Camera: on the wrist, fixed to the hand. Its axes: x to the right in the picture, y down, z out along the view.
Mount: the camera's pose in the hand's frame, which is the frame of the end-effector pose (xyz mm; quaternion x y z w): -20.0 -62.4 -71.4 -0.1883 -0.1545 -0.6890 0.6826
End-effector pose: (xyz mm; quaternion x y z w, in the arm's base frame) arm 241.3 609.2 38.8 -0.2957 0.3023 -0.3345 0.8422
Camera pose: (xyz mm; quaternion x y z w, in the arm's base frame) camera 154.9 565.4 42.9 -0.6204 -0.0645 -0.7060 0.3354
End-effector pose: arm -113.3 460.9 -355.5 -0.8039 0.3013 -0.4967 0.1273
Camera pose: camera -160.0 528.9 -304.6 0.8571 0.2744 0.2458 0.3602
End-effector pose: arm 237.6 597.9 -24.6 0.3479 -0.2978 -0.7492 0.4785
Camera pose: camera 269.4 631.1 -109.9 -0.2368 -0.1036 0.9509 0.1701
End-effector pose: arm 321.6 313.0 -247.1 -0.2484 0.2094 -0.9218 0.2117
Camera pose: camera 280.5 394.3 -280.2 0.4961 -0.1127 0.6972 0.5050
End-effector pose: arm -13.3 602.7 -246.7 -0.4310 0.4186 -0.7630 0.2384
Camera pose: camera -64.4 681.6 -223.0 0.7454 -0.0956 0.5397 0.3795
